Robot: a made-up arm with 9 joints. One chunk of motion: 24 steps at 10 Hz.
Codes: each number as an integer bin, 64 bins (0 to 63) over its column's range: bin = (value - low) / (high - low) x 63, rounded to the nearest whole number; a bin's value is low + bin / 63 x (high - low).
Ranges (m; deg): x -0.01..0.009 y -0.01..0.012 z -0.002..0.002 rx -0.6..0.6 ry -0.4..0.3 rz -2..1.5
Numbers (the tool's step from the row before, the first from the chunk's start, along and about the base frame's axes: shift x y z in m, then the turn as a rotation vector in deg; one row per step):
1: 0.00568 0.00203 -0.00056 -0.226 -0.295 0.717
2: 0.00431 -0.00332 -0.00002 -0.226 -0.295 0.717
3: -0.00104 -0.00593 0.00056 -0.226 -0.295 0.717
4: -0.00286 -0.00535 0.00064 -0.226 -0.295 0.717
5: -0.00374 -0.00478 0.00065 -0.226 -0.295 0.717
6: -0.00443 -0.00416 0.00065 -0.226 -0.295 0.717
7: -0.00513 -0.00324 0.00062 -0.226 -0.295 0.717
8: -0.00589 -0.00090 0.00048 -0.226 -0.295 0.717
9: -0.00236 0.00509 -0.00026 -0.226 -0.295 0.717
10: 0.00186 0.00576 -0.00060 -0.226 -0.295 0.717
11: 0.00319 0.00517 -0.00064 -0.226 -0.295 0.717
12: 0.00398 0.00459 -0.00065 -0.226 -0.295 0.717
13: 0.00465 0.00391 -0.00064 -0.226 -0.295 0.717
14: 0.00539 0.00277 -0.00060 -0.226 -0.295 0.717
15: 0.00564 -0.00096 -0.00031 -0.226 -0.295 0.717
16: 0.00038 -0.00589 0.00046 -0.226 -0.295 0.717
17: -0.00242 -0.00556 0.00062 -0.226 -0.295 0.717
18: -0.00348 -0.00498 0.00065 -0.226 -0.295 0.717
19: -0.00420 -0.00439 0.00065 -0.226 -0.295 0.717
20: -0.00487 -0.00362 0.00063 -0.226 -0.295 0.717
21: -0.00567 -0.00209 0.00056 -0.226 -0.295 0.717
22: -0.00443 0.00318 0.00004 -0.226 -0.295 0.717
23: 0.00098 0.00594 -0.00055 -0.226 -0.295 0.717
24: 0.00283 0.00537 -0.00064 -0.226 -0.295 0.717
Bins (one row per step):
1: 52 34 23 20 9 49
2: 47 19 31 20 9 49
3: 30 12 40 20 9 49
4: 24 13 42 20 9 49
5: 21 15 42 20 9 49
6: 18 17 42 20 9 49
7: 16 19 41 20 9 49
8: 14 26 39 20 9 49
9: 25 43 27 20 9 49
10: 39 45 22 20 9 49
11: 44 43 21 20 9 49
12: 46 42 21 20 9 49
13: 49 40 21 20 9 49
14: 51 37 22 20 9 49
15: 52 26 27 20 9 49
16: 34 12 39 20 9 49
17: 25 13 41 20 9 49
18: 22 14 42 20 9 49
19: 19 16 42 20 9 49
20: 17 18 41 20 9 49
21: 14 23 40 20 9 49
22: 18 38 32 20 9 49
23: 36 46 23 20 9 49
24: 43 44 21 20 9 49

